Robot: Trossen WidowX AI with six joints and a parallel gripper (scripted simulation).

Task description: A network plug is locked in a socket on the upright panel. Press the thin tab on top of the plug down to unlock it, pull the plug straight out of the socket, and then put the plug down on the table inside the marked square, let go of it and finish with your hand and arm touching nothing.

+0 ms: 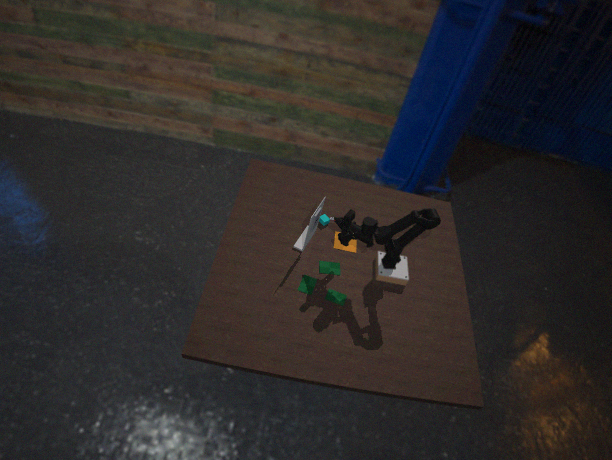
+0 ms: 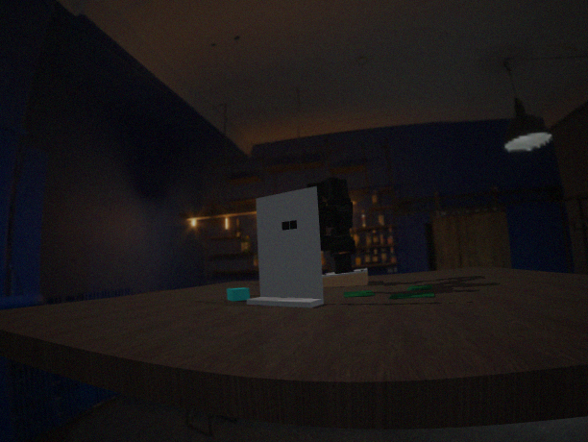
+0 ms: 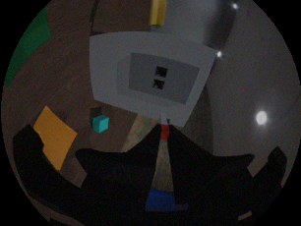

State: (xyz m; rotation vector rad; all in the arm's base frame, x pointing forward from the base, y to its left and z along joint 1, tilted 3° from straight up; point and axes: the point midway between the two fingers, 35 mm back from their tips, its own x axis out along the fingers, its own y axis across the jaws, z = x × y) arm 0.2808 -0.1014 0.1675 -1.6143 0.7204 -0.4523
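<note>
Now: gripper tip 200 mm above the orange marked square, 110 mm past it and 30 mm to the left of it. Also, from my gripper tip: teal block 190 mm below, 170 mm to the right; grey upright panel 90 mm below, 90 mm ahead, 20 mm to the right; plug right at my gripper tip.
</note>
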